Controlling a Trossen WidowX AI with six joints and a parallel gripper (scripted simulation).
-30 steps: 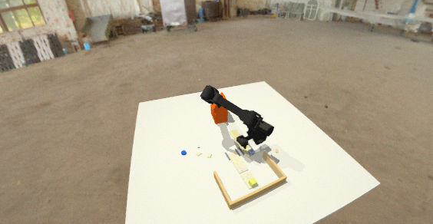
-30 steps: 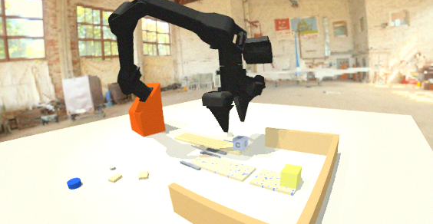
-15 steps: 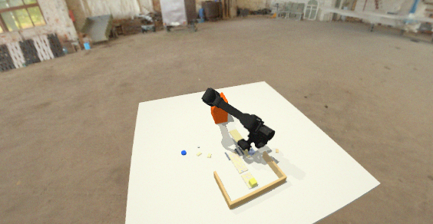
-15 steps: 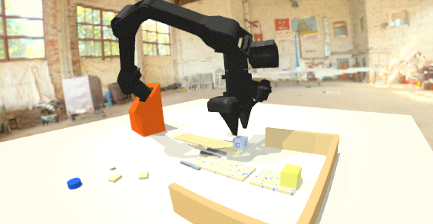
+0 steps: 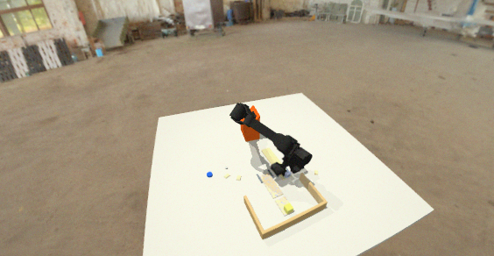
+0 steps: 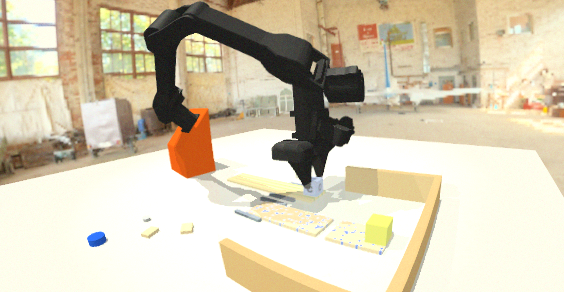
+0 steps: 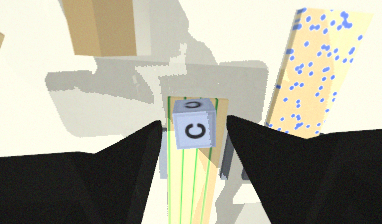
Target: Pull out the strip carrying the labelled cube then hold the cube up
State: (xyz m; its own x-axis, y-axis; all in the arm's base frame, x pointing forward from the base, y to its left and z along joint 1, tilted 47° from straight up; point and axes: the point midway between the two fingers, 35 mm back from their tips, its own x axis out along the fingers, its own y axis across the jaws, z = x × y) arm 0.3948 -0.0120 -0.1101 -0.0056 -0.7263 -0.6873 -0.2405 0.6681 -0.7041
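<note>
The pale blue cube is 1 cm below my gripper tip. Round my gripper tip: blue disc (39 cm to the right, 13 cm behind, 2 cm below); then tan block (16 cm to the left, 3 cm ahead, 2 cm below).
</note>
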